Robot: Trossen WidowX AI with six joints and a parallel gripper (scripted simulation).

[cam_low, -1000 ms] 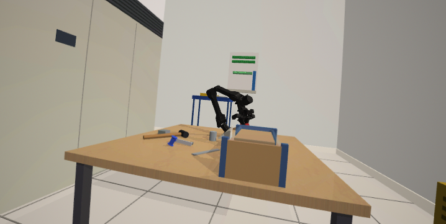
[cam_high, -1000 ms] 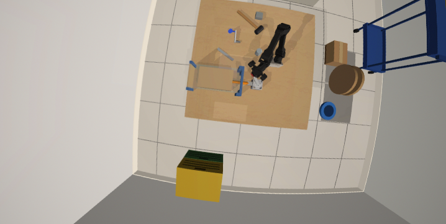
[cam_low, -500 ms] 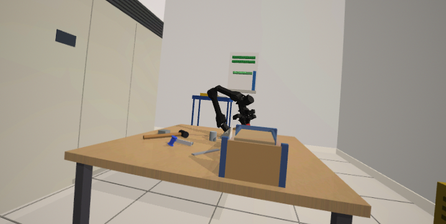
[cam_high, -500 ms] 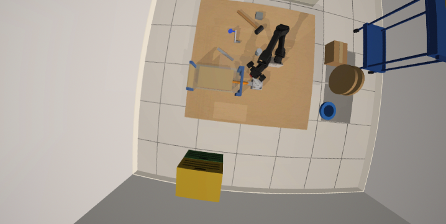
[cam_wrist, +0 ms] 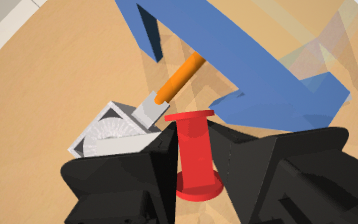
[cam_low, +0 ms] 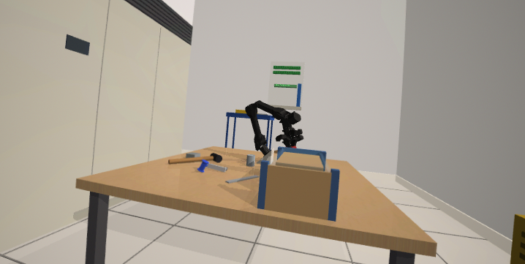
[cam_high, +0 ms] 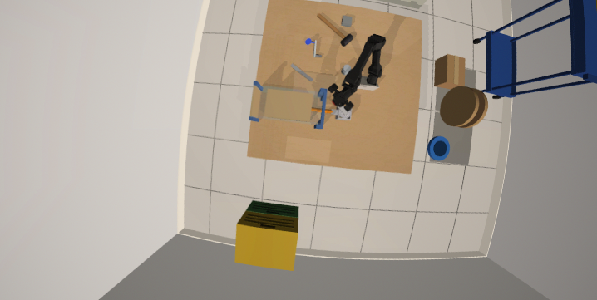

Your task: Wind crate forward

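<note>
The red-knobbed crank handle is 4 cm behind my gripper tip, 1 cm to the left of it and 3 cm below it. The rest, counted from my gripper tip: blue steel frame 6 cm ahead, 6 cm to the left, 2 cm below; red grip 1 cm behind, 2 cm to the right; hand winch 11 cm behind, 3 cm to the left, 10 cm below.
</note>
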